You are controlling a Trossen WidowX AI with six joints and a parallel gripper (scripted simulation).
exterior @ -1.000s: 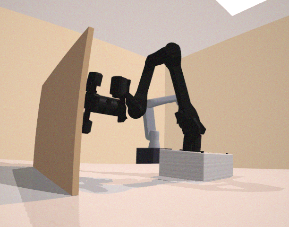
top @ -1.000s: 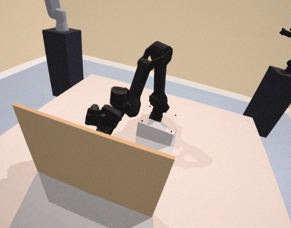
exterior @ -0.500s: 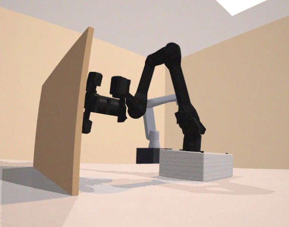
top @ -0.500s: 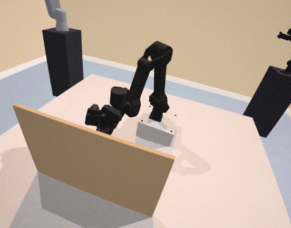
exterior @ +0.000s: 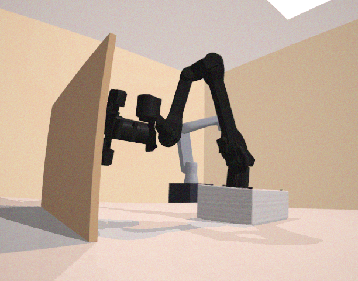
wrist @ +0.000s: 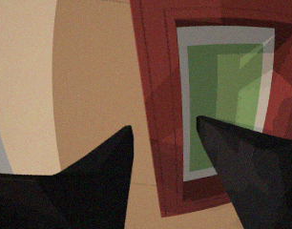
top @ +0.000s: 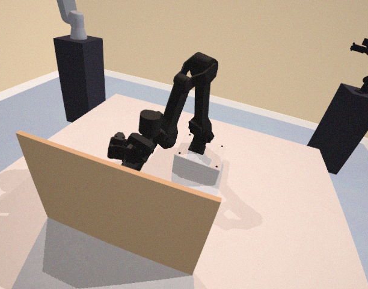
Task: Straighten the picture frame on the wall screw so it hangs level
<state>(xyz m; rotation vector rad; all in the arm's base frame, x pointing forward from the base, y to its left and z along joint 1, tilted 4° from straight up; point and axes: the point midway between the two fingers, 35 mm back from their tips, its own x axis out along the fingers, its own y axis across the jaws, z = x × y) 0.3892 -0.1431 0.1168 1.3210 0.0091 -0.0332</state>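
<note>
My gripper tip is 50 mm above the picture frame, 10 mm to the left of it and 10 mm short of it. Also, from my gripper tip: tan wall board 70 mm below, 20 mm ahead.
</note>
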